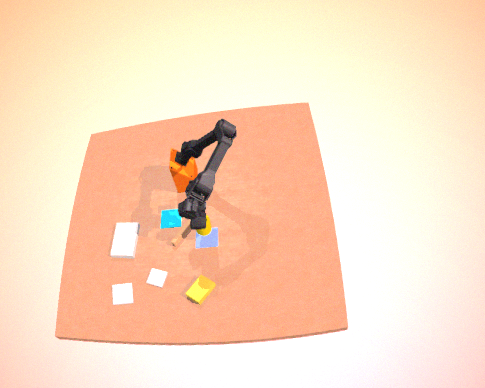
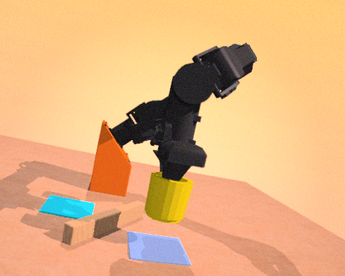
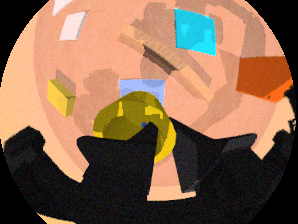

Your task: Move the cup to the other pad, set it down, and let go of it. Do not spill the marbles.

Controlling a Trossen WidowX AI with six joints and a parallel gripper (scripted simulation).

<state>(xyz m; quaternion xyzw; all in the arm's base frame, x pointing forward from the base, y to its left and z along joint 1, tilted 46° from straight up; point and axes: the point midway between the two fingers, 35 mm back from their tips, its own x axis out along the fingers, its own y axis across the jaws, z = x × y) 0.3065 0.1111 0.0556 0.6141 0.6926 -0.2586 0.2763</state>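
Right now the cyan pad is 17 cm to the right of my gripper tip, 9 cm below it and 7 cm behind it. The rest, counted from my gripper tip: wooden block (8 cm to the right, 8 cm below, 2 cm behind); yellow cup (2 cm ahead).
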